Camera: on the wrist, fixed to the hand. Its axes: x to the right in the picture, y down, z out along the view.
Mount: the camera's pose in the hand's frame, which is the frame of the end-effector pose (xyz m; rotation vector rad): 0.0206 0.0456 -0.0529 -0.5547 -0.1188 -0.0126
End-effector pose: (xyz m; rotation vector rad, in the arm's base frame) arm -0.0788 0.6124 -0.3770 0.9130 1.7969 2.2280
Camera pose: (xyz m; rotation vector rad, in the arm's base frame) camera -0.1116 0.5647 -0.3328 0.8775 1.0359 2.4061
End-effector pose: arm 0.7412 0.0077 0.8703 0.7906 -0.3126 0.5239
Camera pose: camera 0.7368 0.0804 0.8712 0.2845 -0.5343 0.3521
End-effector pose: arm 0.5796 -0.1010 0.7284 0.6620 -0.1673 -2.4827
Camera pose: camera 0.6130 -0.1492 0.6852 0.2793 0.4679 -2.4156
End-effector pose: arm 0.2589 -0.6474 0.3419 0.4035 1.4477 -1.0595
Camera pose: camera 0.2583 -0.5891 0.2982 -0.0658 1.5636 -0.6384
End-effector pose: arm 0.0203 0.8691 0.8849 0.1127 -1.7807 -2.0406
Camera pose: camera 0.0313 0.8087 0.9240 -0.1662 -1.2108 -2.5097
